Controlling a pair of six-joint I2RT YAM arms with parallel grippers.
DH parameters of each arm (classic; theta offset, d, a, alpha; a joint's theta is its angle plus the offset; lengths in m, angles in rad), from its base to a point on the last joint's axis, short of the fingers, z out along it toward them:
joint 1: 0 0.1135 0.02 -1.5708
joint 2: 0 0 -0.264 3.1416
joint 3: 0.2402 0 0.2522 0
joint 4: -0.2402 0 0.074 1.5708
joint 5: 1.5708 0 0 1.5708
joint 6: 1.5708 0.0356 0 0
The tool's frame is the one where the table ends.
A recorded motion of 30 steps. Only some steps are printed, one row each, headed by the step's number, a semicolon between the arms.
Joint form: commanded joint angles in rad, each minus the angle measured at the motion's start. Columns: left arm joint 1, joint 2, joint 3, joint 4, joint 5, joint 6; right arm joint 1, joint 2, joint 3, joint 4, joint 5, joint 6.
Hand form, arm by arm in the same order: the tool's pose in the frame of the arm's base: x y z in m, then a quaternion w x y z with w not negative. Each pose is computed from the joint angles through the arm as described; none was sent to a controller.
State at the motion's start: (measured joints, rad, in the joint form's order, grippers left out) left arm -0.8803 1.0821 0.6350 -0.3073 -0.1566 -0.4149; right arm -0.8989 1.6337 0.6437 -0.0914 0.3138 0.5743
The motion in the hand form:
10: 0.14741 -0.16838 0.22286 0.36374 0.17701 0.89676 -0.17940; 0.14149 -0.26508 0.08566 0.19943 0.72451 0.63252 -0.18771
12: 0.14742 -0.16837 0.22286 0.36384 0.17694 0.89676 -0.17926; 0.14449 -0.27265 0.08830 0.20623 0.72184 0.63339 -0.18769
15: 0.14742 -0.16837 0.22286 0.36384 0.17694 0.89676 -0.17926; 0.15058 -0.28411 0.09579 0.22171 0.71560 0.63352 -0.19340
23: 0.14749 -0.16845 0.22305 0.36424 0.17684 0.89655 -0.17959; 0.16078 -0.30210 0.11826 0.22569 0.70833 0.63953 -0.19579
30: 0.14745 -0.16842 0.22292 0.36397 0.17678 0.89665 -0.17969; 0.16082 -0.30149 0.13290 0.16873 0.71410 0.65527 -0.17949
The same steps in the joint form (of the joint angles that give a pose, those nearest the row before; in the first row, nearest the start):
10: 0.0023 0.0019 0.0103 -0.0023 -0.0095 -0.0008; -0.1484 0.1763 0.0816 0.0885 -0.0298 0.0141
12: 0.0023 0.0019 0.0103 -0.0023 -0.0099 -0.0008; -0.1530 0.1900 0.1118 0.0877 -0.0362 0.0038
15: 0.0023 0.0019 0.0103 -0.0023 -0.0099 -0.0008; -0.1541 0.2014 0.1595 0.0881 -0.0355 -0.0118
23: 0.0023 0.0019 0.0107 -0.0015 -0.0099 -0.0008; -0.1545 0.2010 0.2754 -0.0160 -0.0381 -0.0328
30: 0.0023 0.0019 0.0103 -0.0015 -0.0095 -0.0011; -0.1541 0.1884 0.3613 -0.2385 -0.0443 -0.0290

